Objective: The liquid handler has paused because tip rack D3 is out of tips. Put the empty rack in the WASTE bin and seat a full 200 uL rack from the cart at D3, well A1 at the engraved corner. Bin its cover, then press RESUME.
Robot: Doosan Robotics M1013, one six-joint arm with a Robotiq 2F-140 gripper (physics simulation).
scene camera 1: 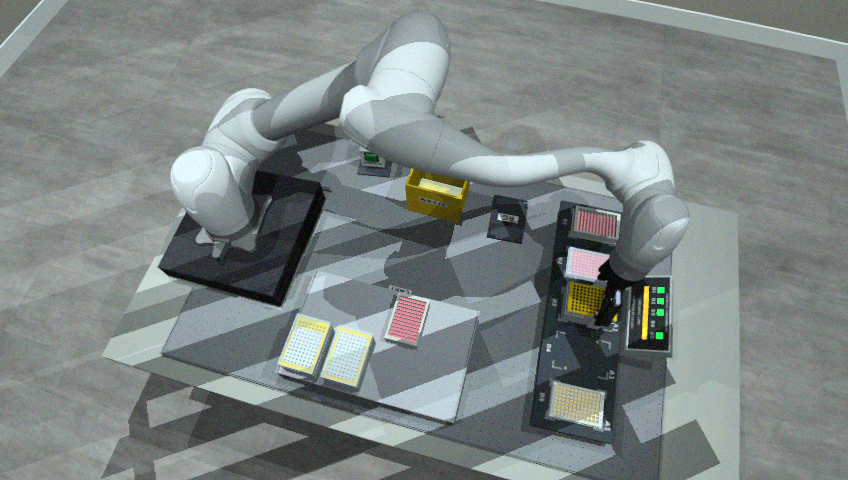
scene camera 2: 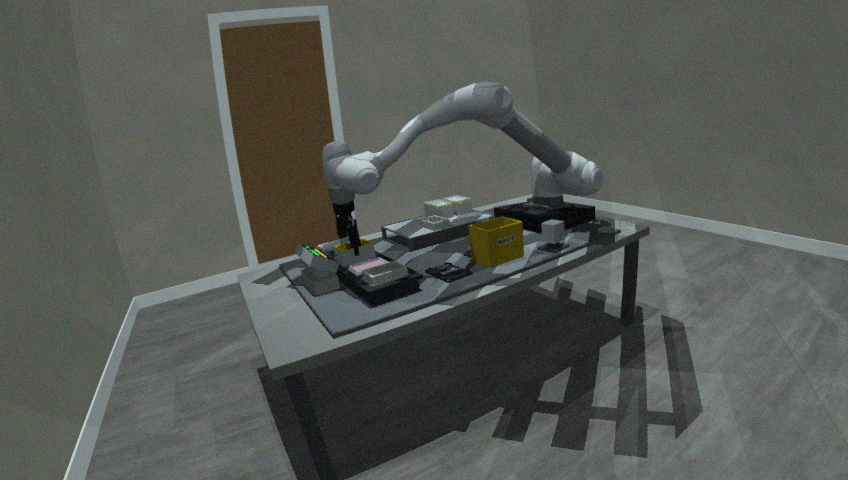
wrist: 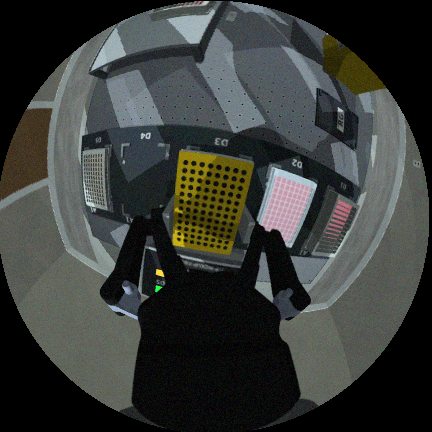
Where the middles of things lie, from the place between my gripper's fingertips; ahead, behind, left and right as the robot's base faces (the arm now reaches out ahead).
Scene:
The tan rack (scene camera 1: 569, 403) lies 240 mm to the right of my hand and 30 mm behind it.

